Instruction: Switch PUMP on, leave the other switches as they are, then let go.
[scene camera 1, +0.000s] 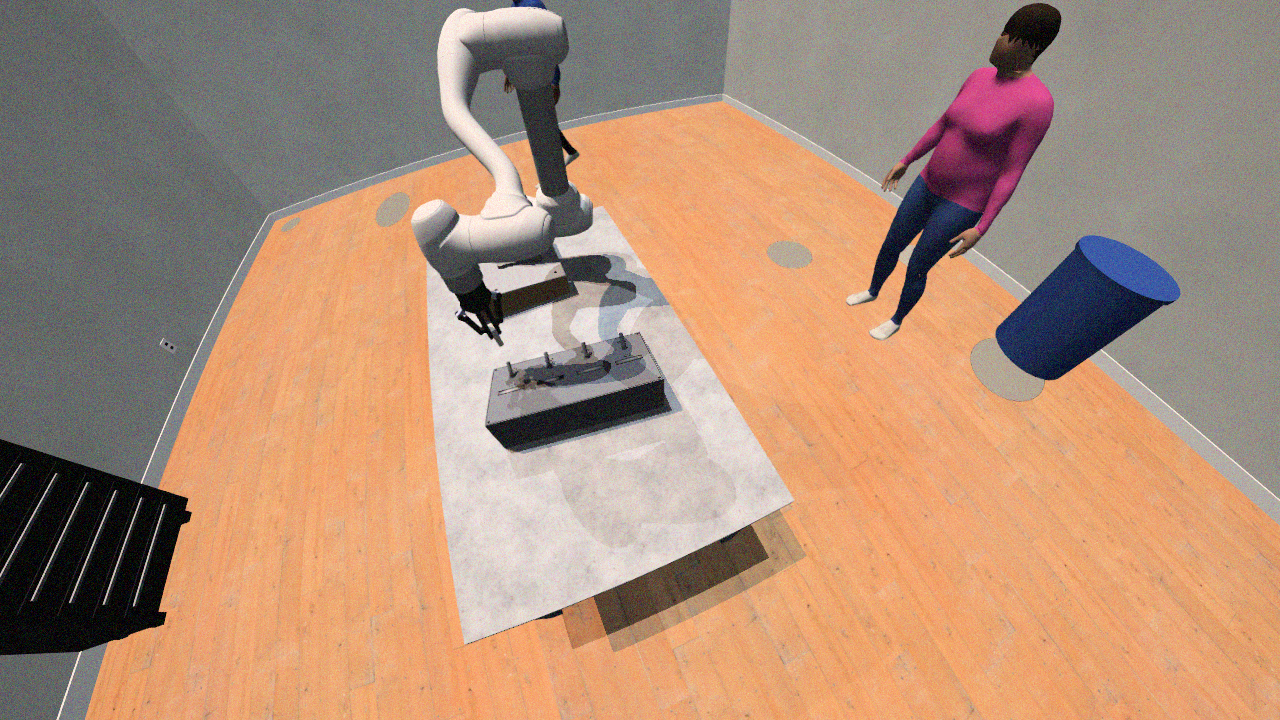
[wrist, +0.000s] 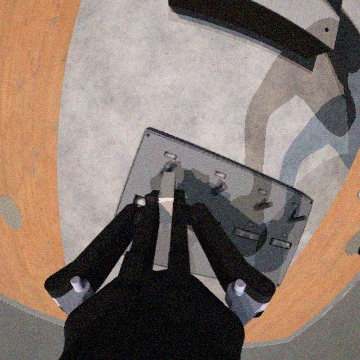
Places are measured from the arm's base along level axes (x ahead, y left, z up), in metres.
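Pixels of known places: gripper, fingertip midpoint: (scene camera 1: 500, 342) (wrist: 169, 182).
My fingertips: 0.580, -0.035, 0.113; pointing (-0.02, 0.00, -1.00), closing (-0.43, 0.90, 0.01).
Observation:
Behind a point stands the place of what it marks, as x, y, z.
The grey switch panel (scene camera 1: 581, 407) @[0.798, 0.163, 0.027] (wrist: 137, 165) @[0.622, -0.095, -0.009] lies on the table with four levers in a row. The PUMP lever (scene camera 1: 511, 368) @[0.603, -0.034, 0.014] is at the left end; in the wrist view it is mostly hidden behind the fingertips, and its tilt cannot be told. The other levers, FAN (scene camera 1: 548, 360) @[0.601, 0.083, 0.011] (wrist: 218, 188) @[0.591, 0.074, 0.017], BRAKE (scene camera 1: 586, 350) @[0.594, 0.204, 0.011] (wrist: 263, 204) @[0.584, 0.193, 0.015] and VALVE (scene camera 1: 622, 341) @[0.589, 0.319, 0.011] (wrist: 297, 217) @[0.579, 0.313, 0.013], stand up from the panel close to their upper labels. My gripper (scene camera 1: 494, 338) @[0.580, -0.035, 0.113] (wrist: 169, 182) @[0.580, -0.035, 0.113] is shut and empty, raised beyond the panel's left end on the robot's side, apart from the levers.
A low box (scene camera 1: 539, 293) @[0.222, 0.060, -0.049] (wrist: 240, 22) @[0.236, -0.023, -0.079] lies between the panel and the arm's base on the pale table (scene camera 1: 501, 555) @[1.116, -0.126, -0.096] (wrist: 110, 90) @[0.505, -0.234, -0.096]. A person in pink (scene camera 1: 989, 134) and a blue barrel (scene camera 1: 1074, 313) are off to the right. A black slatted object (scene camera 1: 80, 546) is at the left.

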